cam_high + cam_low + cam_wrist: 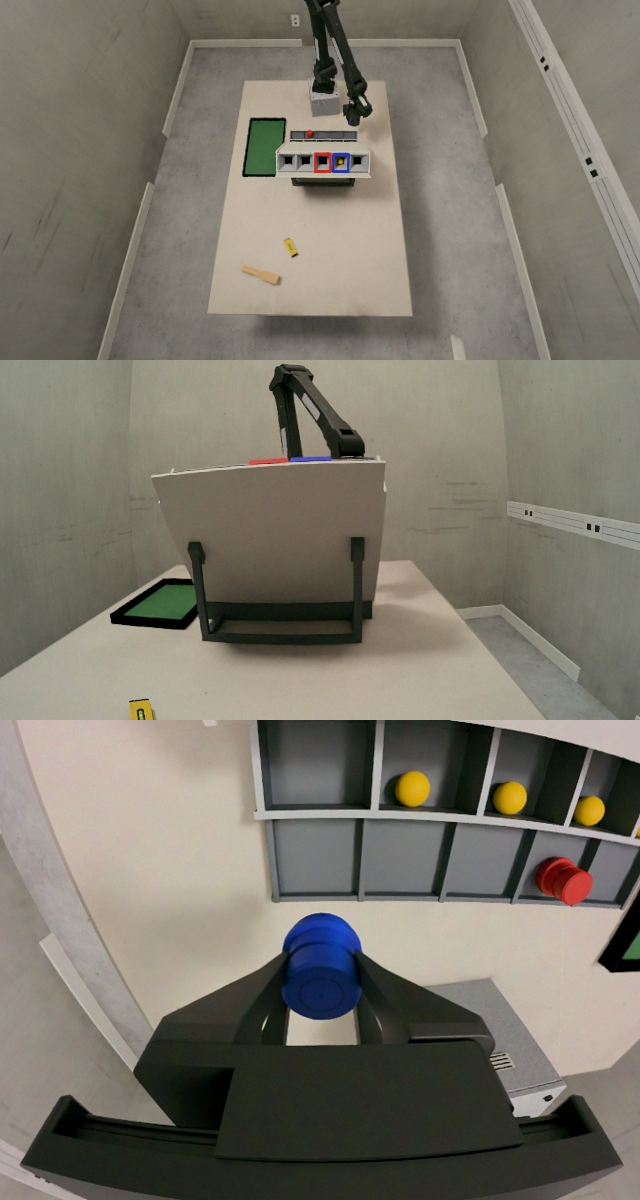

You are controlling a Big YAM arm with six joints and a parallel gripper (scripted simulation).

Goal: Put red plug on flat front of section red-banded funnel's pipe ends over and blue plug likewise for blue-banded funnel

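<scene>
The cover is 220 mm ahead of my hand, 110 mm to the right of it and 60 mm above it. Also, from my hand: blue band 350 mm ahead, 20 mm to the right, 170 mm above; blue plug right at my hand; red plug 40 mm ahead, 220 mm to the right, 120 mm below.
</scene>
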